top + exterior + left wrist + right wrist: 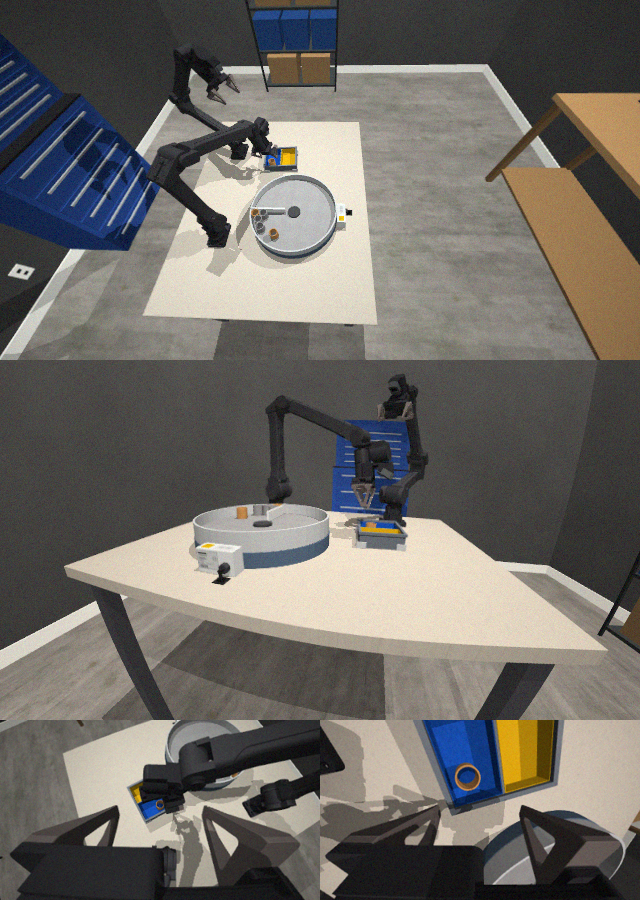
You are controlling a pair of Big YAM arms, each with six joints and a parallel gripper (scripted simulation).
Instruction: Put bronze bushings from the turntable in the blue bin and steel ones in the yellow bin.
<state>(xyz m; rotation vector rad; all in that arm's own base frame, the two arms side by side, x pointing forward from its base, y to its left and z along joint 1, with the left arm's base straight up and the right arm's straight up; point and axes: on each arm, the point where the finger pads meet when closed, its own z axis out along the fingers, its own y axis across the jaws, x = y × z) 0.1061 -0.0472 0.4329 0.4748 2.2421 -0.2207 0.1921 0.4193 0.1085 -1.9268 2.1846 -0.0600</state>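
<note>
Now: the blue bin 10 mm ahead of my right hand, 50 mm to the left of it and 90 mm below it. From my right hand the other things lie so: yellow bin (90 mm ahead, 50 mm to the left, 90 mm below); grey bin tray (50 mm ahead, 50 mm to the left, 80 mm below).
</note>
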